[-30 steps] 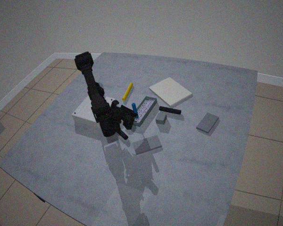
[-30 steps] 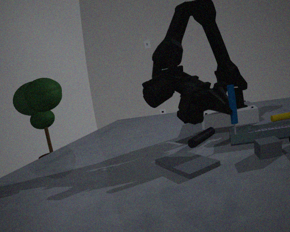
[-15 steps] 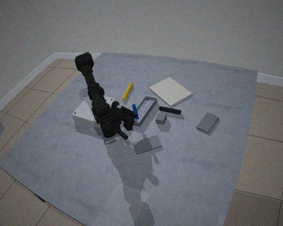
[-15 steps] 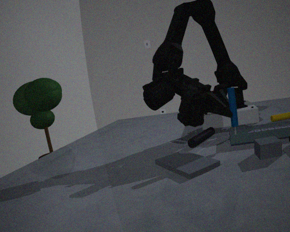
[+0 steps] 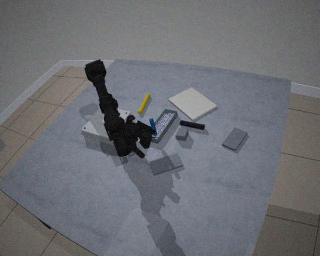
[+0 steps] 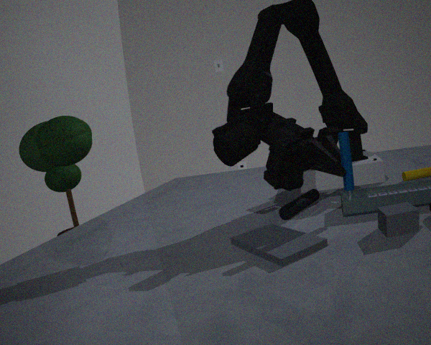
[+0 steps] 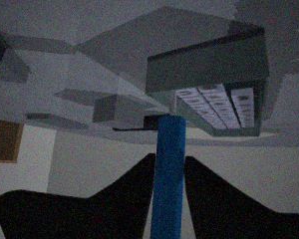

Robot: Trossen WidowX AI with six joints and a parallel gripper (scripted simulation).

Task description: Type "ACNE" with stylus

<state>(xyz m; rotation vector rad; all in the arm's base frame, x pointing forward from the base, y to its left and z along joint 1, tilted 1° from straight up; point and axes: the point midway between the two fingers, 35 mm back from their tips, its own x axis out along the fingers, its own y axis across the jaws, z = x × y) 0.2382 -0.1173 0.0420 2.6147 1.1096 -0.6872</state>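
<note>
My gripper tip is now 110 mm short of the grey block, 50 mm above it and 30 mm to the right of it. The rest, counted from my gripper tip: yellow cylinder: 260 mm to the left, 150 mm behind, 60 mm below; stylus: 10 mm below; stylus tip: 50 mm below.
</note>
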